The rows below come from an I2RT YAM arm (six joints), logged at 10 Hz.
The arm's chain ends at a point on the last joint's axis. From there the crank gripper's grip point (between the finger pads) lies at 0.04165 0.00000 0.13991 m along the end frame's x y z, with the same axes.
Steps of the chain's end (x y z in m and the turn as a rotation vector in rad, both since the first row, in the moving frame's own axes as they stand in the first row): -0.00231, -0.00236, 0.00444, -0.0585, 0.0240, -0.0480; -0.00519, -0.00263, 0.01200, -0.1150, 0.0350, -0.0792; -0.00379, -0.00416, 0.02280, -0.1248, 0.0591, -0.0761; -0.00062, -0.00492, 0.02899, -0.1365, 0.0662, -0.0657; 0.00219, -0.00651, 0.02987, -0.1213, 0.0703, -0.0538; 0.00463, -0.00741, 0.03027, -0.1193, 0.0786, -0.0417; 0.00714, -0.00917, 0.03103, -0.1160, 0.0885, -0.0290
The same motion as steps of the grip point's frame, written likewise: 0.00118, 0.00371, 0.00322, -0.0585, 0.0240, -0.0480; 0.00017, 0.00984, 0.00973, -0.1150, 0.0350, -0.0792; 0.00491, 0.00960, 0.01921, -0.1248, 0.0591, -0.0761; 0.00905, 0.01088, 0.02483, -0.1365, 0.0662, -0.0657; 0.01228, 0.00772, 0.02572, -0.1213, 0.0703, -0.0538; 0.01577, 0.00707, 0.02569, -0.1193, 0.0786, -0.0417; 0.01953, 0.00540, 0.02594, -0.1160, 0.0885, -0.0290
